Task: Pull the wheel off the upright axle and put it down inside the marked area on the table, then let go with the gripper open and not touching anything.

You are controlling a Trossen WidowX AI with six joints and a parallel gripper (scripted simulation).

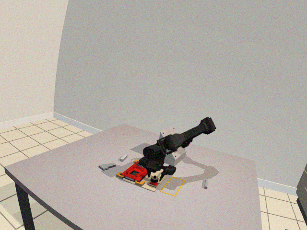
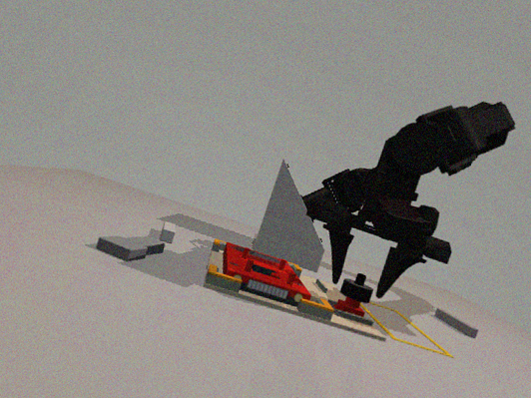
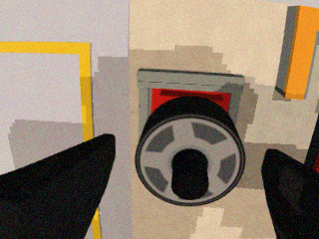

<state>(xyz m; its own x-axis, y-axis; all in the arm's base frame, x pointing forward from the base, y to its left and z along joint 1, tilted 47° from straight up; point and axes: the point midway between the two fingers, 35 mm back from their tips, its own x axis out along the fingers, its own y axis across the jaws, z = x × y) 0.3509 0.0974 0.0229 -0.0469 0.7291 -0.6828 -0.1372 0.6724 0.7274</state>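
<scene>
My gripper tip is right at the wheel. The rest, counted from my gripper tip: black axle right at my gripper tip.
</scene>
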